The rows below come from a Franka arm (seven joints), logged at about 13 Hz.
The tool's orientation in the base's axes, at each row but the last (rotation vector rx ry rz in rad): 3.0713, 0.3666, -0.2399; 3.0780, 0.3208, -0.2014; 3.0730, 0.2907, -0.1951; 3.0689, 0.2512, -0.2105; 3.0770, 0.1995, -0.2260; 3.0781, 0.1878, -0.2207; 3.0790, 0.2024, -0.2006
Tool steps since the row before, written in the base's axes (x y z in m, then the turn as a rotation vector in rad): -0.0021, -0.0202, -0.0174, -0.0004, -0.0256, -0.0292; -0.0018, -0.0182, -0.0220, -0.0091, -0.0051, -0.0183; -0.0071, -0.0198, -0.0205, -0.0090, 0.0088, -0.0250; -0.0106, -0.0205, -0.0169, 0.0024, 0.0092, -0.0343; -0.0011, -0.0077, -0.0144, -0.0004, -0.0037, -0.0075; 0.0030, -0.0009, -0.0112, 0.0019, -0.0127, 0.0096; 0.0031, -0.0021, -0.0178, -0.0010, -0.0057, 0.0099
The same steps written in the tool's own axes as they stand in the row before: -0.0039, 0.0188, 0.0186, -0.0017, 0.0242, 0.0303; -0.0025, 0.0168, 0.0230, -0.0074, 0.0026, 0.0195; -0.0079, 0.0173, 0.0224, -0.0039, -0.0113, 0.0253; -0.0112, 0.0177, 0.0195, 0.0086, -0.0102, 0.0330; 0.0001, 0.0069, 0.0148, 0.0003, 0.0033, 0.0077; 0.0045, 0.0008, 0.0107, -0.0010, 0.0132, -0.0090; 0.0051, 0.0018, 0.0174, -0.0030, 0.0059, -0.0093
